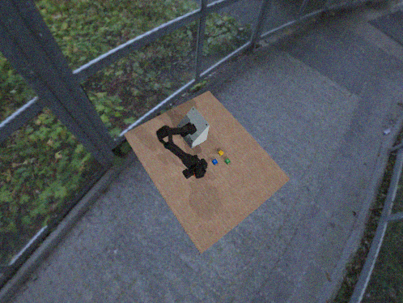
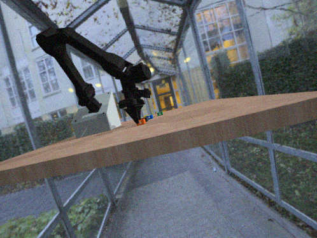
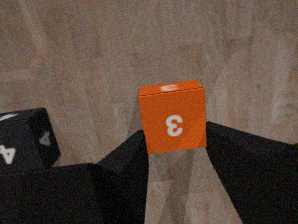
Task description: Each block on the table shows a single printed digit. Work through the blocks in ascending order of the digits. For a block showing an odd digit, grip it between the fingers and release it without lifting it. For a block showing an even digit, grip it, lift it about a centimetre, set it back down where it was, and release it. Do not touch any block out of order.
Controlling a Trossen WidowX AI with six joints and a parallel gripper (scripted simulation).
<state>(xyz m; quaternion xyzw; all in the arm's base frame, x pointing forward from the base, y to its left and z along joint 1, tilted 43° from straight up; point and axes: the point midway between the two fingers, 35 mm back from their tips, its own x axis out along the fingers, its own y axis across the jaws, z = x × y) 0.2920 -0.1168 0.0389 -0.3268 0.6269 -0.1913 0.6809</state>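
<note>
Now: gripper tip 1 cm short of the orange block. The rest, counted from my gripper tip: blue block 1 cm behind, 18 cm to the left; yellow block 6 cm behind, 26 cm to the left; black block 1 cm behind, 9 cm to the left.
</note>
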